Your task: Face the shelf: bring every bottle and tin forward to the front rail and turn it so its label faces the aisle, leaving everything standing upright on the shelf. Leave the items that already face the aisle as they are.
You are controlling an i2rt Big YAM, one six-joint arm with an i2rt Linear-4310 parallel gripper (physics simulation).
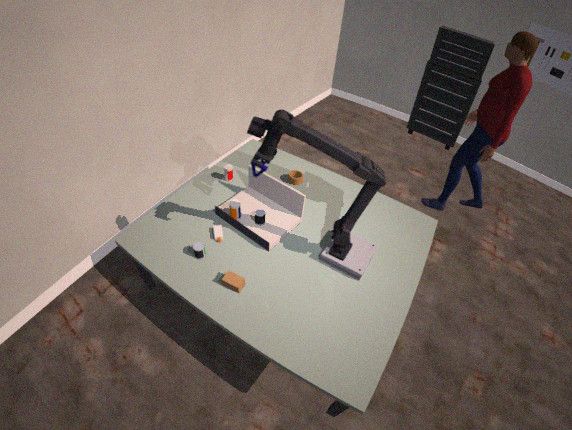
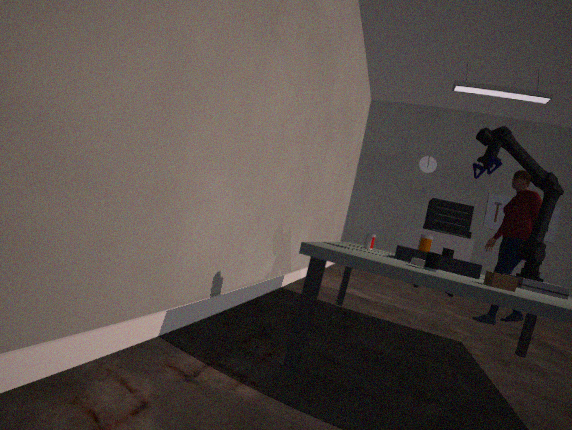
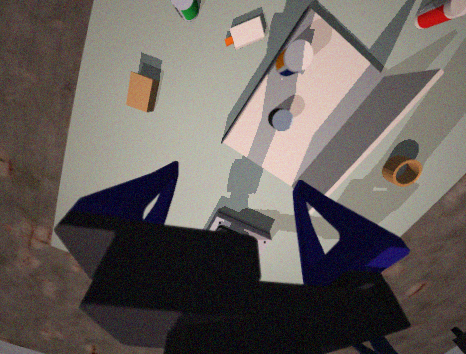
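Note:
The shelf is a low pale tray with a dark front rail and an upright back panel. An orange bottle with a white top and a blue patch stands upright close behind the rail. Its orange side is toward the rail, with blue at one edge. A black tin with a grey top stands upright, set back from the rail; no label shows on it. My gripper is open and empty, high above the shelf area.
On the table are a red-and-white can, a white box, a green-marked tin, a brown block and an orange ring. A person stands beyond.

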